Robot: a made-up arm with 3 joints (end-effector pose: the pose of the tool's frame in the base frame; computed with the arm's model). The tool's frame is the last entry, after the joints. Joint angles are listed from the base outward.
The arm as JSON. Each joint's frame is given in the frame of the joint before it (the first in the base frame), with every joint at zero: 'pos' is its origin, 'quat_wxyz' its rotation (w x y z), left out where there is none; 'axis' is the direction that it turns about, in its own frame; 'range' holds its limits. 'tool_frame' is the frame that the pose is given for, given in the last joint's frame.
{
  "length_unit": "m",
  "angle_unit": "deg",
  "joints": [
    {
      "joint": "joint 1",
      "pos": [
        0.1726,
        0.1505,
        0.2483
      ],
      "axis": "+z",
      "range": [
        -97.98,
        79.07
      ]
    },
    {
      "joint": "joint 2",
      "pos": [
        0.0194,
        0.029,
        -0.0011
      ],
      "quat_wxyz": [
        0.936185,
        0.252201,
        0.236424,
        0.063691
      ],
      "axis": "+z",
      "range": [
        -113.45,
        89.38
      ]
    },
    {
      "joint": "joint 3",
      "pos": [
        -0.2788,
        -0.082,
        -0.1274
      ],
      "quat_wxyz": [
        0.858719,
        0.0,
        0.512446,
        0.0
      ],
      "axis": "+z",
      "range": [
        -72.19,
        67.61
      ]
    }
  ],
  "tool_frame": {
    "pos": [
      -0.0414,
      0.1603,
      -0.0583
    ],
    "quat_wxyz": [
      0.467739,
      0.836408,
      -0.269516,
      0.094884
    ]
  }
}
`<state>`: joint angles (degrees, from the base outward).
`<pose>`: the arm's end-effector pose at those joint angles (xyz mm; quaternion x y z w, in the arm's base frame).
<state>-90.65 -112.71 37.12</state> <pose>564.1 -3.9 323.6 -0.0959 0.6959 0.4947 0.5117</pose>
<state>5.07 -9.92 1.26</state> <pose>-165.0 239.9 364.6 0.7489 0.2514 -0.5130 0.3359</pose>
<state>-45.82 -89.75 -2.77</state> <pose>481.6 410.4 293.4 -0.2746 0.4152 0.8490 0.1772</pose>
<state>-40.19 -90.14 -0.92</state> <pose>457.1 437.3 297.4 -0.3045 0.4071 0.8494 0.1413</pose>
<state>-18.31 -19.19 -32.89</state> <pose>-56.1 440.1 288.4 0.5710 -0.0498 -0.7179 0.3950</pose>
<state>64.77 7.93 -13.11</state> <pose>-19.8 -148.1 290.1 0.4905 0.6163 -0.1479 0.5981</pose>
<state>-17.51 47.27 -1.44</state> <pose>-159.8 86.0 173.7 0.8389 0.3839 -0.1956 0.3326</pose>
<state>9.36 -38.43 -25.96</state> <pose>-111.8 394.4 317.5 0.5267 0.0150 -0.7009 0.4807</pose>
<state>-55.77 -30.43 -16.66</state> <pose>227.2 511.7 342.8 0.5636 -0.2539 -0.7857 0.0255</pose>
